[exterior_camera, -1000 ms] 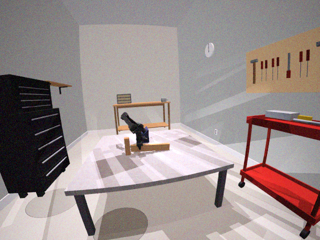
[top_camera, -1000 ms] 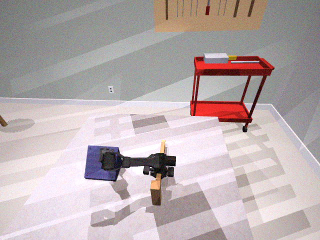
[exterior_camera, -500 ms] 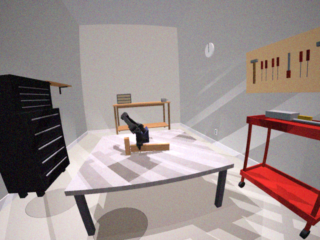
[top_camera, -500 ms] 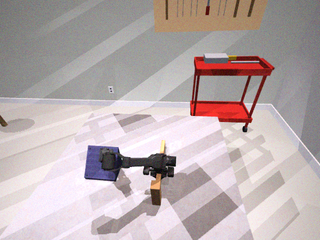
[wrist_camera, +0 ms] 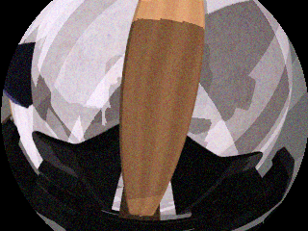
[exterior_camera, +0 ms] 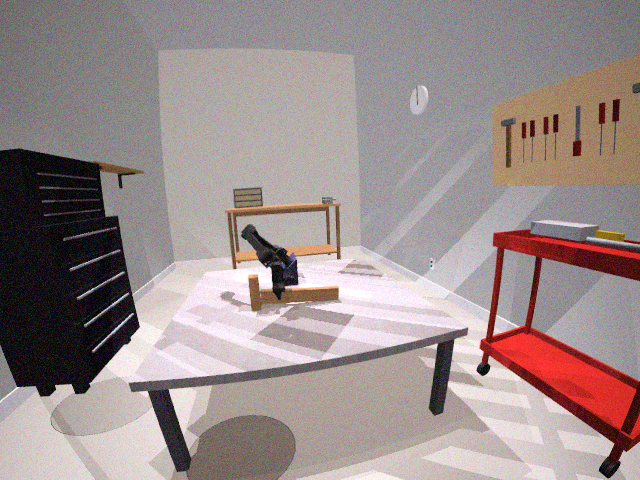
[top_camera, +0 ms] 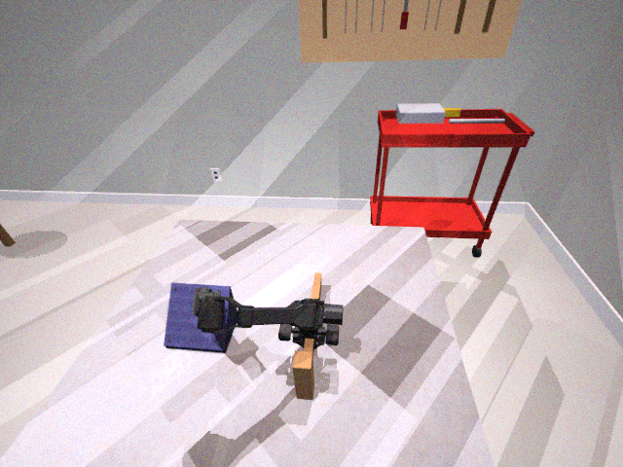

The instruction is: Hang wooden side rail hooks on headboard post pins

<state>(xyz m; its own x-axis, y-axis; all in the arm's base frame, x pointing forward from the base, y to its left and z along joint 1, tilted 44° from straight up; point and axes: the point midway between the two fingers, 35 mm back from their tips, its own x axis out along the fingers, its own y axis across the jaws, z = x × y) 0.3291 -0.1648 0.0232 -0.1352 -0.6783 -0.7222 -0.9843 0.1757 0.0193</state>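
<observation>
Now: gripper tip 12 cm to the left of the headboard post, 4 cm below it and 1 cm past it.
</observation>
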